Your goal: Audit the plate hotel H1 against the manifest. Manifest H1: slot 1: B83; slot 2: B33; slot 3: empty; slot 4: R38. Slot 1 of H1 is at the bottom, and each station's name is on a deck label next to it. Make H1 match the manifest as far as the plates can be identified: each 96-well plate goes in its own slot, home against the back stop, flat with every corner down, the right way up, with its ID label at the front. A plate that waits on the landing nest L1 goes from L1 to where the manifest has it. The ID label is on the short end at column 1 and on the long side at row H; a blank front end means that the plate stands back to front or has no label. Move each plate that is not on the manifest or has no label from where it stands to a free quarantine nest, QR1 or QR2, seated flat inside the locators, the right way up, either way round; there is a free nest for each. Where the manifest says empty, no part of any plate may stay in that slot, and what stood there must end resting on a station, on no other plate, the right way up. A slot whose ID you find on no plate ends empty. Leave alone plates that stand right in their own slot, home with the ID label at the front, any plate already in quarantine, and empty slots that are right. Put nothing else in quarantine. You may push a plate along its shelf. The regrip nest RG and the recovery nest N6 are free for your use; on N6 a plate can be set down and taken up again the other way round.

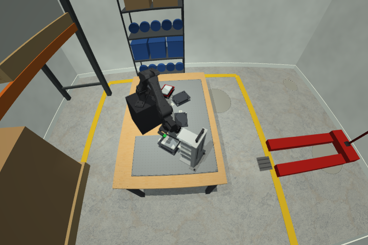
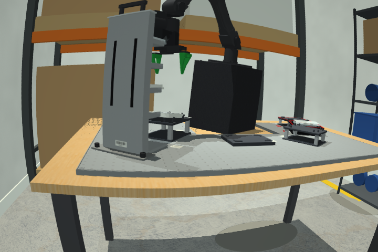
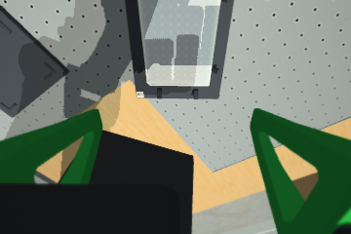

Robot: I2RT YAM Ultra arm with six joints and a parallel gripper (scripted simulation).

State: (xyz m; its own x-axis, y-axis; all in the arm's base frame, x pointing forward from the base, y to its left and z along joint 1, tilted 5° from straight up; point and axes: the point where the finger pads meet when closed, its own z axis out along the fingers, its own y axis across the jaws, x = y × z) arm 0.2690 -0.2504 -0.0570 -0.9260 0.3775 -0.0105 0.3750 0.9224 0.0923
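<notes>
My hand is 170 mm above the dark regrip nest. Round my hand: RG label: 230 mm below, 100 mm behind, 40 mm to the left; then grey plate hotel H1: 230 mm ahead, 100 mm to the right, 40 mm below; then H1 deck label: 230 mm below, 150 mm ahead, 40 mm to the left.
</notes>
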